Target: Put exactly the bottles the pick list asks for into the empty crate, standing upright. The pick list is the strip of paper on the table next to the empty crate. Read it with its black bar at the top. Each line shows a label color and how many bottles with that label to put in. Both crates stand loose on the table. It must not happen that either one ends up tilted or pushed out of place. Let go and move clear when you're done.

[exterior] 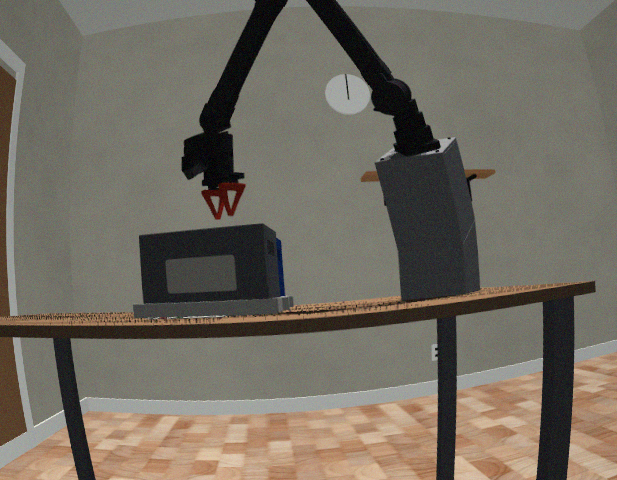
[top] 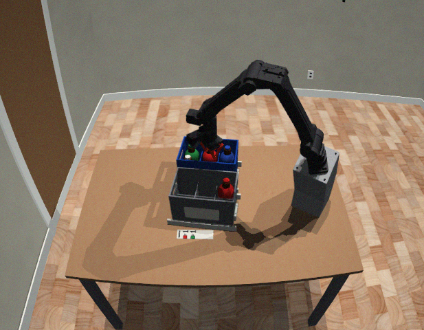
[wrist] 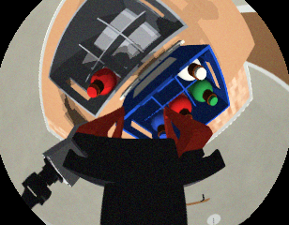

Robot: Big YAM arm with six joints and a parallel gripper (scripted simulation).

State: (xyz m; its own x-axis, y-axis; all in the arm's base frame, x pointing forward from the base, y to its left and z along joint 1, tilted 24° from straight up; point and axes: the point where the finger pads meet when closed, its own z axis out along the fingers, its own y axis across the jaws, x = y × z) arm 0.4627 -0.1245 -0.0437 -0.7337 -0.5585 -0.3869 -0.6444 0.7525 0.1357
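Right now my hand is 11 cm short of the green-labelled bottle, 15 cm to the left of it and 14 cm above it. Also, from my hand: blue-labelled bottle 7 cm behind, 14 cm to the right, 14 cm below; then red-labelled bottle 7 cm behind, 9 cm to the left, 14 cm below; then grey crate 2 cm ahead, 13 cm to the left, 15 cm below.
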